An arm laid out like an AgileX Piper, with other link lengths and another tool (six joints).
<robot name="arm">
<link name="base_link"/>
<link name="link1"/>
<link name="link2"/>
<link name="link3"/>
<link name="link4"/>
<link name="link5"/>
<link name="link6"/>
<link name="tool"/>
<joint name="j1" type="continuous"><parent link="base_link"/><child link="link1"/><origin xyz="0 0 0.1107" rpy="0 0 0"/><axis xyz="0 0 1"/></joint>
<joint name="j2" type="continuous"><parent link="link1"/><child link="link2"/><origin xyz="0 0 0" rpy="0 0 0"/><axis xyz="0 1 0"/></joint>
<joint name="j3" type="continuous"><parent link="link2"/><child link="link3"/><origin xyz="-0.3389 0 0.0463" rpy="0 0 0"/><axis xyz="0 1 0"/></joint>
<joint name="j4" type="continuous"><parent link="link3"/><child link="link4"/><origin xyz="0.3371 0 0.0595" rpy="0 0 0"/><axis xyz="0.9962 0 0.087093"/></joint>
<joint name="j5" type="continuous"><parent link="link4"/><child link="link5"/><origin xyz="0 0 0" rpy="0 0 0"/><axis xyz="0 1 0"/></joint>
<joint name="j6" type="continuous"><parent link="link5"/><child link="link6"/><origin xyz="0.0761 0 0.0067" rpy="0 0 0"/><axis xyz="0.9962 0 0.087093"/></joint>
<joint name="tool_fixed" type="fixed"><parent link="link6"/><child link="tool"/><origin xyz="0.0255 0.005 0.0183" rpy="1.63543 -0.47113 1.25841"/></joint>
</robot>
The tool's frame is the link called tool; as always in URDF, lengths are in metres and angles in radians. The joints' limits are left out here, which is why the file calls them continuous.
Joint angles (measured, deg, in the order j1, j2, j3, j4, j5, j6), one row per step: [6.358 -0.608 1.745 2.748 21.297 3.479]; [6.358 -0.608 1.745 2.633 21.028 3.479]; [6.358 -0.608 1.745 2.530 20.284 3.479]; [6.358 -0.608 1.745 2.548 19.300 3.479]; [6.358 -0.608 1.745 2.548 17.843 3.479]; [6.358 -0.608 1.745 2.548 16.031 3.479]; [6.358 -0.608 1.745 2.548 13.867 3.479]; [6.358 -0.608 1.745 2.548 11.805 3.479]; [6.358 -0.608 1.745 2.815 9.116 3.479]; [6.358 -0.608 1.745 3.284 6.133 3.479]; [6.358 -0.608 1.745 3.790 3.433 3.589]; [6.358 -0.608 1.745 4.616 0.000 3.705]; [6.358 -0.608 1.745 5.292 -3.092 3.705]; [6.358 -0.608 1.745 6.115 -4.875 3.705]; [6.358 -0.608 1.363 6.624 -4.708 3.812]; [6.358 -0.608 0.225 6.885 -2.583 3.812]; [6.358 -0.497 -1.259 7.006 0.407 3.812]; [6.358 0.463 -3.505 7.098 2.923 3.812]
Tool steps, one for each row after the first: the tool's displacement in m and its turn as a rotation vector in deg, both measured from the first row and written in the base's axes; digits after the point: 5 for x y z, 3 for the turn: [0.00008 -0.00006 0.00048 -0.083 -0.280 -0.020]; [0.00027 -0.00013 0.00181 -0.101 -1.029 -0.061]; [0.00050 -0.00018 0.00360 0.029 -2.004 -0.106]; [0.00078 -0.00027 0.00624 0.195 -3.450 -0.173]; [0.00103 -0.00039 0.00954 0.401 -5.248 -0.256]; [0.00119 -0.00054 0.01349 0.647 -7.396 -0.356]; [0.00121 -0.00071 0.01725 0.881 -9.442 -0.451]; [0.00103 -0.00095 0.02217 1.453 -12.080 -0.585]; [0.00057 -0.00131 0.02762 2.259 -14.985 -0.760]; [-0.00007 -0.00179 0.03253 3.176 -17.590 -0.963]; [-0.00120 -0.00261 0.03872 4.500 -20.882 -1.267]; [-0.00252 -0.00347 0.04420 5.518 -23.864 -1.558]; [-0.00338 -0.00422 0.04732 6.531 -25.529 -1.813]; [-0.00384 -0.00450 0.04996 7.172 -25.665 -1.876]; [-0.00450 -0.00423 0.05497 7.339 -24.655 -1.700]; [-0.00525 -0.00370 0.06089 7.294 -23.040 -1.414]; [-0.00562 -0.00320 0.07193 7.256 -21.812 -1.160]
